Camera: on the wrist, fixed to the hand. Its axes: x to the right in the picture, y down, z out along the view.
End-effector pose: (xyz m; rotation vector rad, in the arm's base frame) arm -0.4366 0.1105 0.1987 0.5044 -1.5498 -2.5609
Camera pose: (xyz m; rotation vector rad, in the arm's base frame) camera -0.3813 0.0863 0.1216 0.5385 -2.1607 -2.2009
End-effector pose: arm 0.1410 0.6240 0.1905 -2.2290 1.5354 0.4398
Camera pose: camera 0.1902 0.6313 0.2749 -1.8671 1.4404 0.0748
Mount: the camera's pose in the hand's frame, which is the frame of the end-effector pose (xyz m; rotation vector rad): -0.0283 -0.0605 -0.0716 0.4667 -0.0113 -0.0120
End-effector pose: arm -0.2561 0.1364 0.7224 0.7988 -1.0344 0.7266
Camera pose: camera -0.1835 0.1614 0.6616 1.2088 -0.8779 0.9710
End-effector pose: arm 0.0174 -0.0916 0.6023 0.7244 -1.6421 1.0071
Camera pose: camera 0.1090 -0.0571 0.5994 1.0453 -1.4199 1.3999
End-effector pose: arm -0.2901 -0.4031 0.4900 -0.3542 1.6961 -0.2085
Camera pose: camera -0.3502 -0.4543 0.5478 -0.0170 1.5776 -0.5965
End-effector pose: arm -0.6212 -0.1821 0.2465 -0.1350 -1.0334 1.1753
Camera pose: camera -0.5279 -0.2020 0.2246 0.2450 -0.7445 1.3762
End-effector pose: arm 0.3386 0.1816 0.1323 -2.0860 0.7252 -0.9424
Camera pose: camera 0.2769 0.2099 0.2029 -1.6839 0.4340 -0.9958
